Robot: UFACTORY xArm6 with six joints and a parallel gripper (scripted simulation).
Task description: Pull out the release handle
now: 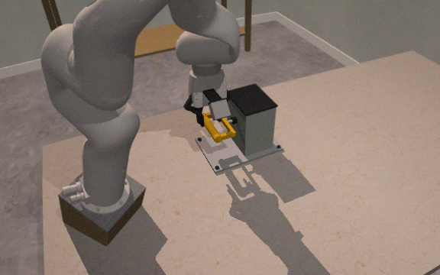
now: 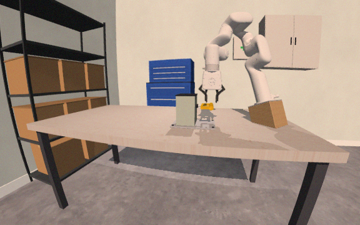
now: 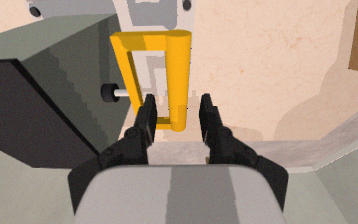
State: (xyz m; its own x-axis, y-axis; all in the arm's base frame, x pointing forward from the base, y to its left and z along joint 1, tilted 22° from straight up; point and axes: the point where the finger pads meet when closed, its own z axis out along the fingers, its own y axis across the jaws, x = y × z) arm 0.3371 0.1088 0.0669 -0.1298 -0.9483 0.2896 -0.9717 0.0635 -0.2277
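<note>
Now: the grey baseplate 14 cm below my hand, 9 cm ahead of it and 1 cm to the right of it.
</note>
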